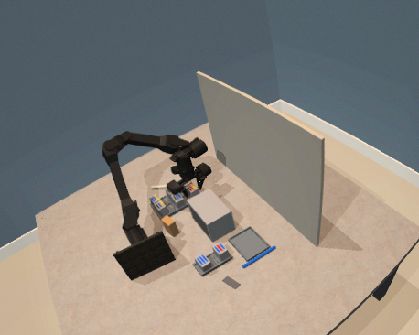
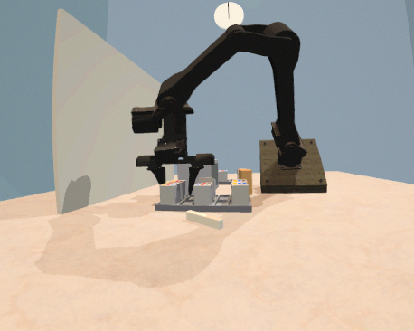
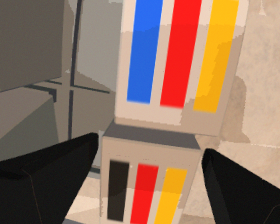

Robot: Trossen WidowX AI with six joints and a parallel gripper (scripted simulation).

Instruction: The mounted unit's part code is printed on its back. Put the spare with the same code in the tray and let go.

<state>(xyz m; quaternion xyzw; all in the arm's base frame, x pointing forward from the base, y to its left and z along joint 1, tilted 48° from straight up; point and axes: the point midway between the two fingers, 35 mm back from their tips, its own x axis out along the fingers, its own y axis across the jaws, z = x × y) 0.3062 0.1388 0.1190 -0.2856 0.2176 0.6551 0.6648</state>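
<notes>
Now: gripper tip 2 cm below the grey spare block. From my gripper tip the other things lie so: beige panel: 21 cm ahead, 21 cm above, 19 cm to the right; grey mounted unit: 18 cm to the right, 3 cm above, 2 cm behind; grey tray: 36 cm to the right, 3 cm ahead, 1 cm below.
</notes>
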